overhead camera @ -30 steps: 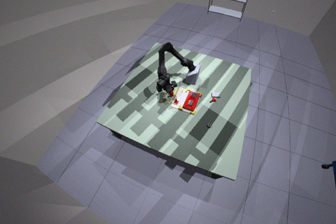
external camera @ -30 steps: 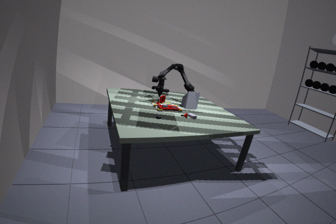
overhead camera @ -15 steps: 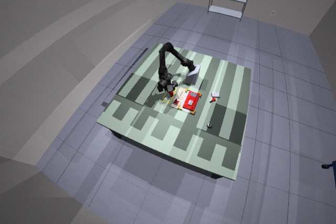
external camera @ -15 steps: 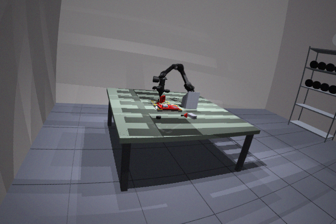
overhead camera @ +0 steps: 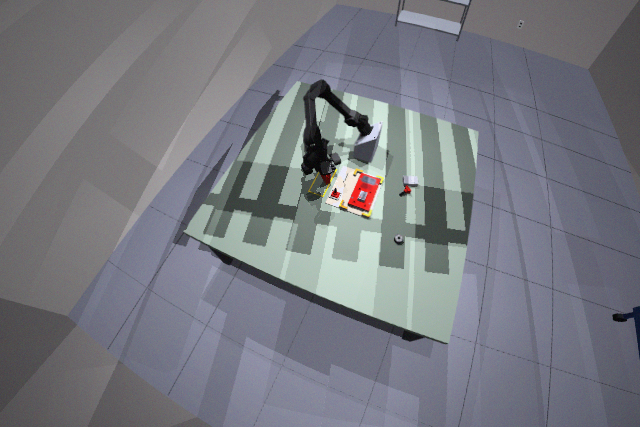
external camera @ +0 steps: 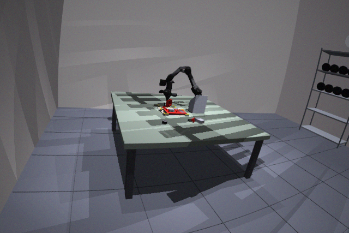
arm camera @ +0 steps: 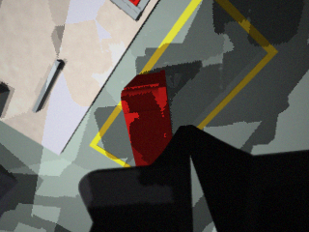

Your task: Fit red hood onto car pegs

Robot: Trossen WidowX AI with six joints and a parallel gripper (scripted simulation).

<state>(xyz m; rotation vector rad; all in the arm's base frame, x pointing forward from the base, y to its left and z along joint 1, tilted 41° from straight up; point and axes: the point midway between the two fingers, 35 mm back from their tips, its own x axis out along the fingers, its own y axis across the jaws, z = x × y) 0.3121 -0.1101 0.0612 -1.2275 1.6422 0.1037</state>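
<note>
Right now my gripper tip is 2 cm past the red hood and 2 cm above it. From my gripper tip the other things lie so: dark wheel 15 cm ahead, 47 cm to the left, 4 cm below; white block 19 cm behind, 43 cm to the left, 4 cm below.
</note>
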